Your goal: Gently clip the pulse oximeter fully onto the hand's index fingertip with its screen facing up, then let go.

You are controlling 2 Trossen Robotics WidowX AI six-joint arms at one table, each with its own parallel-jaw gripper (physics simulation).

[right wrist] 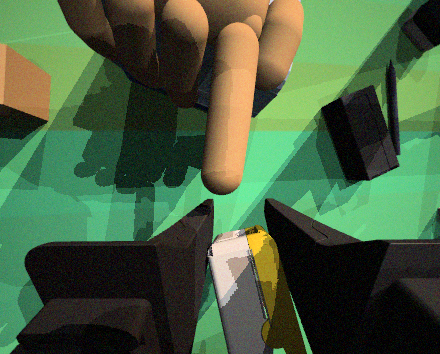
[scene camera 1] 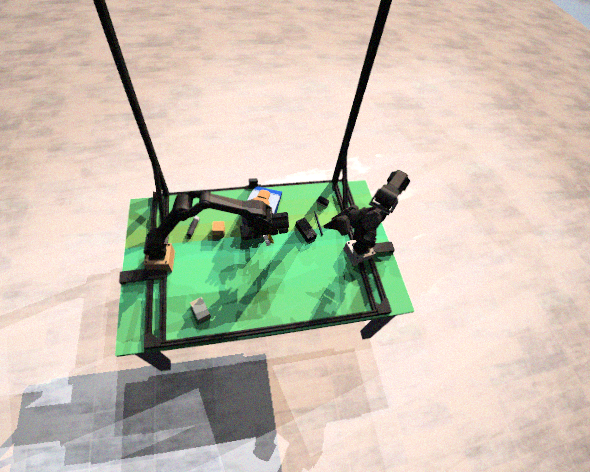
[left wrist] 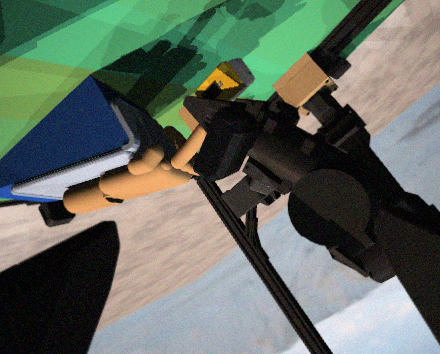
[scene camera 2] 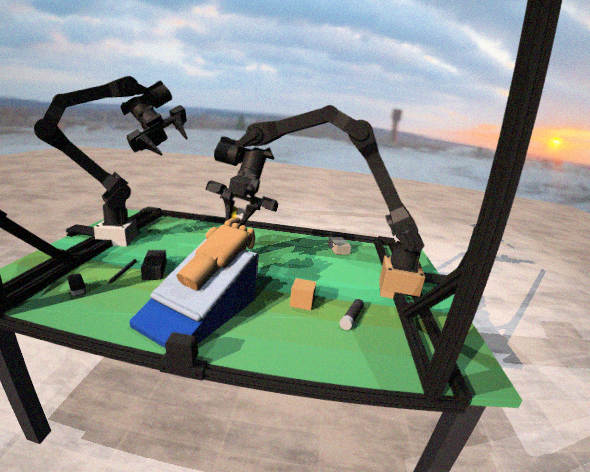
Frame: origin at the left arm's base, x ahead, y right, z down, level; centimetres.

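Seen in the pictures: left gripper, fingertip midpoint: (scene camera 1: 327, 223) (left wrist: 248, 227) (scene camera 2: 174, 146); right gripper, fingertip midpoint: (right wrist: 239, 205) (scene camera 1: 266, 233) (left wrist: 193, 99); left arm's base, origin of the base link: (scene camera 1: 360, 247) (scene camera 2: 115, 222); right arm's base, origin of the base link: (scene camera 1: 157, 253) (left wrist: 316, 98) (scene camera 2: 404, 265).
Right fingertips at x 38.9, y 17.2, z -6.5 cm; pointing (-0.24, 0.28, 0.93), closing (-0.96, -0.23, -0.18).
Pixels of each thing's top centre, then the offset from my right fingertips to it.
- orange cube, middle of its top: (scene camera 2: 304, 284) (scene camera 1: 218, 225) dy +15.2, dx +17.6, dz +7.4 cm
- dark cylinder, middle of its top: (scene camera 2: 353, 308) (scene camera 1: 192, 224) dy +21.2, dx +28.2, dz +9.7 cm
- black box, middle of its top: (right wrist: 371, 132) (scene camera 2: 153, 258) (scene camera 1: 306, 227) dy +2.1, dx -20.6, dz +8.9 cm
- thin black stick, middle of its top: (right wrist: 397, 106) (scene camera 2: 121, 269) dy +4.7, dx -28.6, dz +11.5 cm
- small black block, middle of its top: (scene camera 2: 75, 278) (scene camera 1: 323, 199) dy +14.8, dx -35.7, dz +9.2 cm
- grey block, middle of its top: (scene camera 2: 339, 241) (scene camera 1: 199, 308) dy -18.8, dx +34.8, dz +9.4 cm
The pulse oximeter, half grey-white and half yellow (right wrist: 269, 255) (left wrist: 227, 82) (scene camera 2: 237, 214), is pinched between the fingers of my right gripper (right wrist: 239, 205) (scene camera 2: 236, 219). Its halves stand side by side in the right wrist view; I cannot make out its screen. The tan hand (scene camera 2: 225, 245) (left wrist: 145, 180) (scene camera 1: 263, 195) lies on a sloped blue and white wedge (scene camera 2: 160, 320) (left wrist: 65, 125). Its index finger (right wrist: 230, 110) points toward the oximeter, the tip just beyond the gripper's fingertips and apart from the oximeter's end. My left gripper (scene camera 2: 173, 145) is wide open and empty, high above the table.
An orange cube (scene camera 2: 303, 294) (scene camera 1: 218, 229) and a dark cylinder (scene camera 2: 352, 315) (scene camera 1: 193, 227) lie on the right arm's side. A black box (scene camera 2: 153, 265) (right wrist: 360, 135), a thin black stick (scene camera 2: 122, 270) and a small black block (scene camera 2: 76, 284) lie left of the wedge in scene camera 2. A grey block (scene camera 1: 200, 310) lies farther off.
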